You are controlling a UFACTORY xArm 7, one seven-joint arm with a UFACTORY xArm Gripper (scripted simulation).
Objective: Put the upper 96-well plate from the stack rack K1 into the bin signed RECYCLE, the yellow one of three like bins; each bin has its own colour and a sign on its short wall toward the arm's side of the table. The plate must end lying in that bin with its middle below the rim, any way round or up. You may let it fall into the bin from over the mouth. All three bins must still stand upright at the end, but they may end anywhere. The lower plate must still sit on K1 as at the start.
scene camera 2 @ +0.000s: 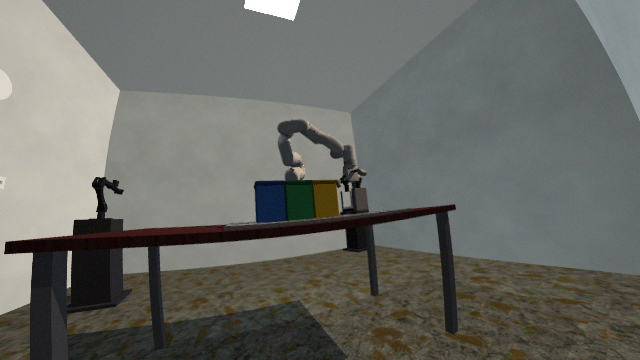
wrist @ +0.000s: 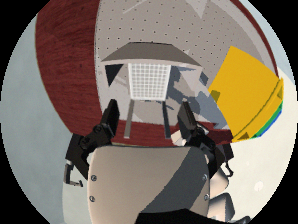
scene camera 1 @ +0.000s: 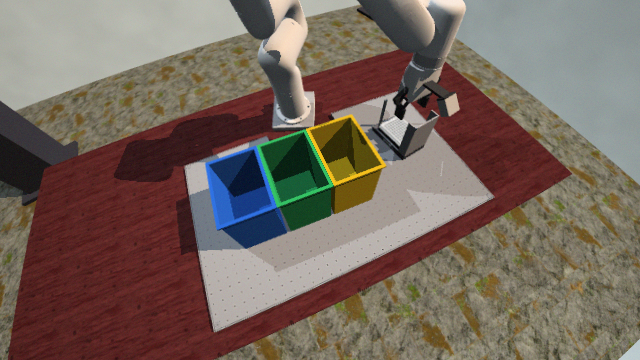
Scene:
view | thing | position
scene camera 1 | gripper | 409,111
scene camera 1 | yellow bin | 349,158
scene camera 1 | blue bin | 237,188
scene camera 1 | green bin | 301,187

